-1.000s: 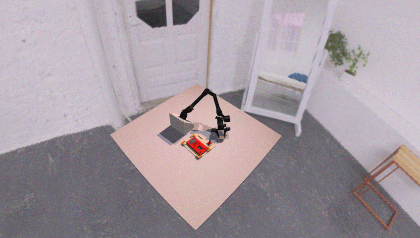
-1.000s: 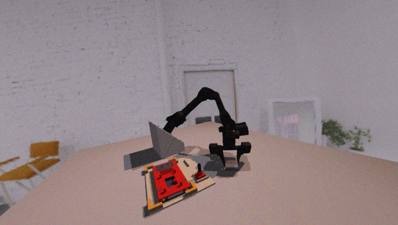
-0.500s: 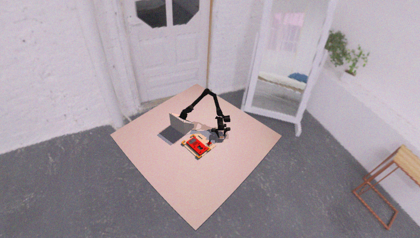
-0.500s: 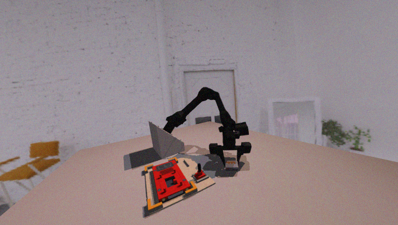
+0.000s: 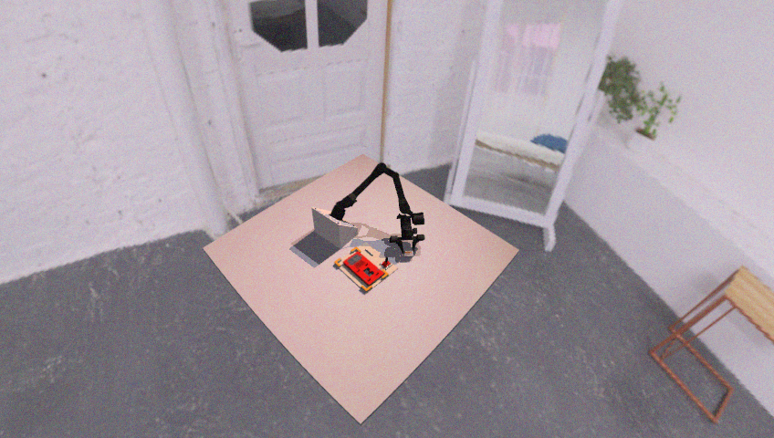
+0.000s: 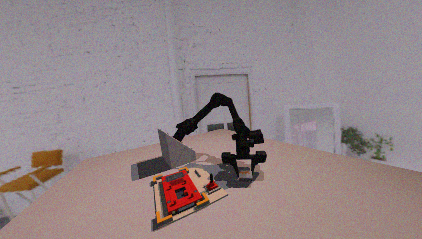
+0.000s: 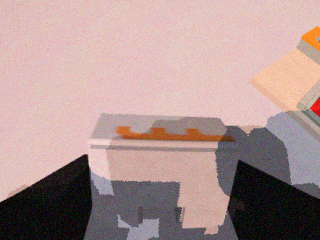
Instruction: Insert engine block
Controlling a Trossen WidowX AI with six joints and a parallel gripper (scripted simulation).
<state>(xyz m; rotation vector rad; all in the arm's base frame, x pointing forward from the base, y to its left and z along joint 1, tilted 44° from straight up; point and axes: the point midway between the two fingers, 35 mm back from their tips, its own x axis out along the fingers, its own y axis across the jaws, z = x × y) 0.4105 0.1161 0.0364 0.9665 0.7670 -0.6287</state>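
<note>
Right now the engine block is right at my gripper tip. From my gripper tip the other things lie so: black peg 120 mm to the right, 60 mm behind, 10 mm above.
</note>
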